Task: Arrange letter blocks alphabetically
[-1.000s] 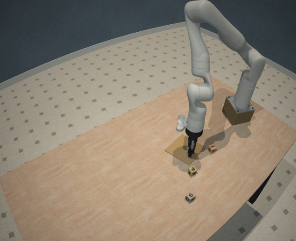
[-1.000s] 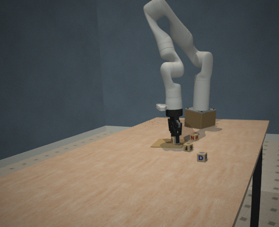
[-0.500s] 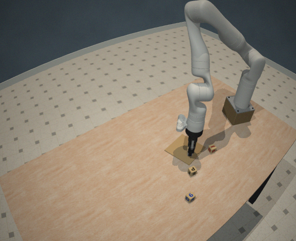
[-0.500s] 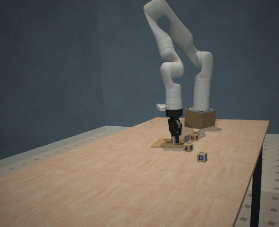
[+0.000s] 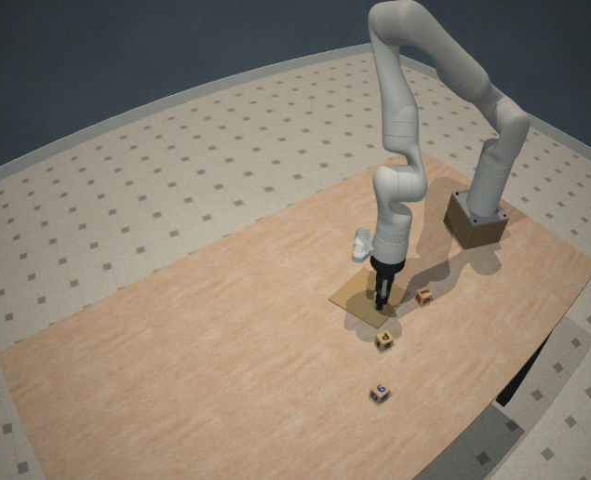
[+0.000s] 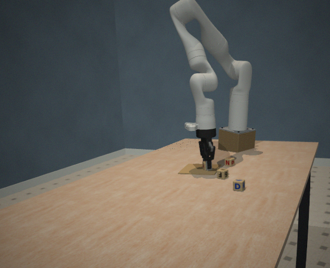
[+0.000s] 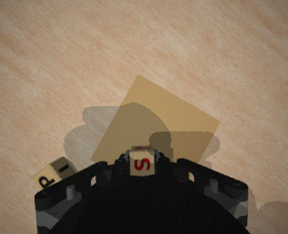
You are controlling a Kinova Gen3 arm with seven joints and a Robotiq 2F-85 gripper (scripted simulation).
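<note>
The tan mat is 1 cm behind my hand, 3 cm to the right of it and 2 cm below it.
</note>
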